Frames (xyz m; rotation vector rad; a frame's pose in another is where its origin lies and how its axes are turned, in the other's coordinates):
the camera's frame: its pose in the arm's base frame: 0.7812 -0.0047 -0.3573 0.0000 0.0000 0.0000
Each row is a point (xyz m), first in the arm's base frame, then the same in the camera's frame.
Working: the arm's base frame: its pose in the camera's frame: -0.7812 0.0047 0.3573 0.0000 0.0000 0.0000

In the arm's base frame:
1: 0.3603 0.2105 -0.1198
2: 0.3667 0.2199 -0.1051
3: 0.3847 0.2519 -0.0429
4: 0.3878 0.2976 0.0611
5: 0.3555 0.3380 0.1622
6: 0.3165 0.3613 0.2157
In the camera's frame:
1: -0.4209 0.2152 0.2375
2: -0.4145 0.2246 0.2522
3: -0.3965 0.2566 0.3144
4: -0.3934 0.3023 0.4184
5: -0.4257 0.3427 0.5195
6: -0.4647 0.3660 0.5730

